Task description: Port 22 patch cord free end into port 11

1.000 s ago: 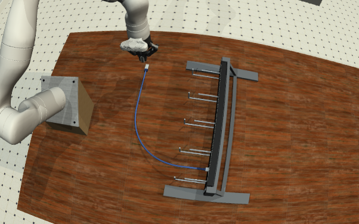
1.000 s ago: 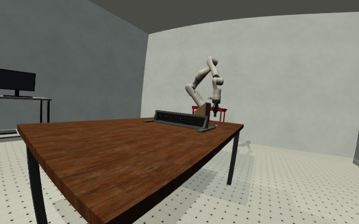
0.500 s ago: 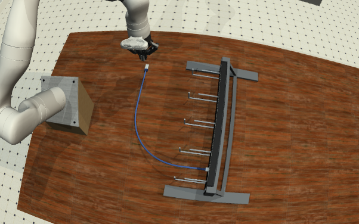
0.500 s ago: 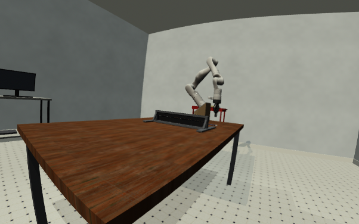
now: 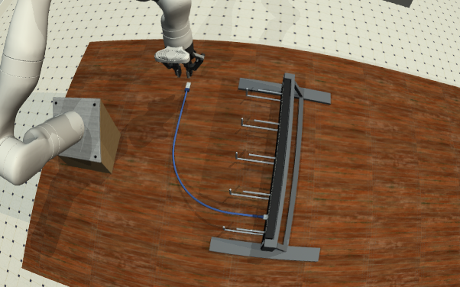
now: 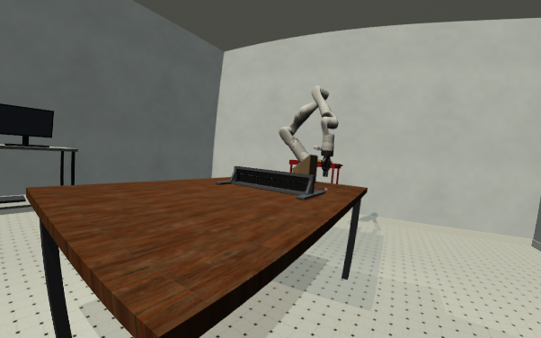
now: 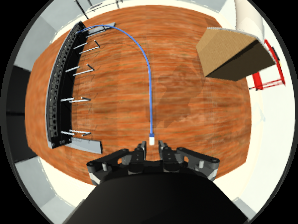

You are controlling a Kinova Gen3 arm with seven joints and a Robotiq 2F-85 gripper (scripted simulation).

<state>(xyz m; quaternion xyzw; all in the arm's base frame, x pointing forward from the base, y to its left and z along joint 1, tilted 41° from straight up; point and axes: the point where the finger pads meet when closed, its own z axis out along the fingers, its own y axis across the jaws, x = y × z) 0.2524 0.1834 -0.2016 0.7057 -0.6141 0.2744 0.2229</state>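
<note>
Right now my hand is 1 cm to the right of the plug and 9 cm above it.
</note>
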